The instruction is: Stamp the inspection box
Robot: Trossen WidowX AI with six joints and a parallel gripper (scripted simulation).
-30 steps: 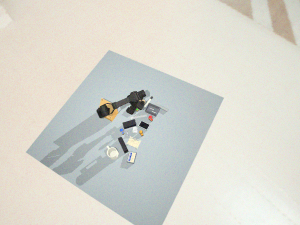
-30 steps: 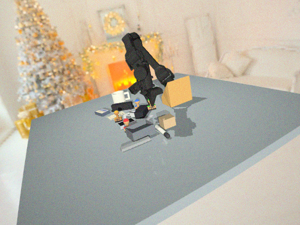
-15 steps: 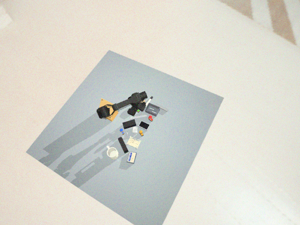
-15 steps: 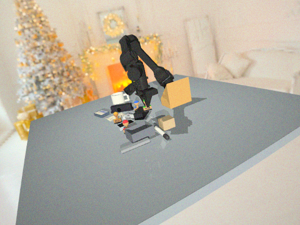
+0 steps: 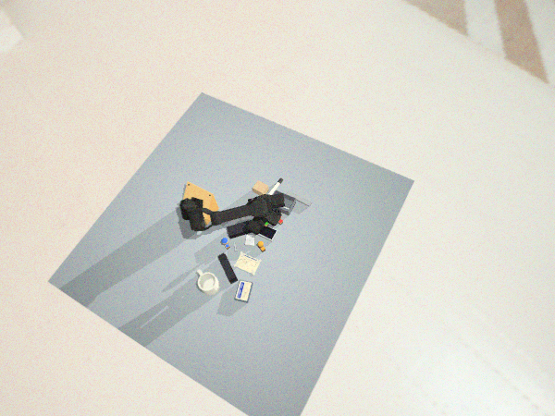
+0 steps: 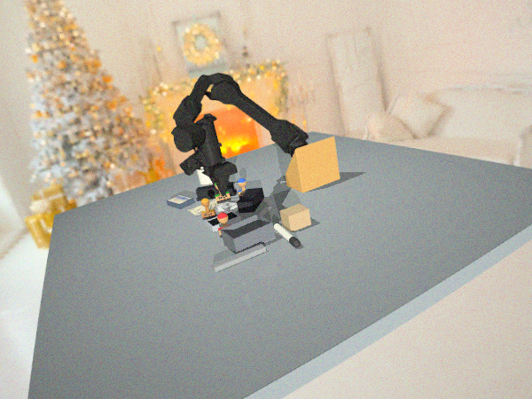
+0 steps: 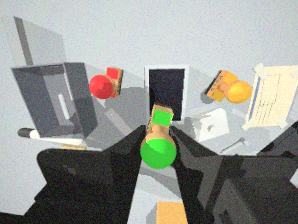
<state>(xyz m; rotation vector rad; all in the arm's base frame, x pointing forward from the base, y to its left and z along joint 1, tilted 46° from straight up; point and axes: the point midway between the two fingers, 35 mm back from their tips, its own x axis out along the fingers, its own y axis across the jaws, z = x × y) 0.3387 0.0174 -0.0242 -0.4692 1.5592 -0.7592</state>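
My gripper tip is 1 cm short of the black ink pad, 1 cm to the left of it and 9 cm above it. From my gripper tip the other things lie so: orange-knobbed stamp 2 cm ahead, 9 cm to the right, 7 cm below; green-knobbed stamp right at my gripper tip; red-knobbed stamp 4 cm ahead, 6 cm to the left, 7 cm below.
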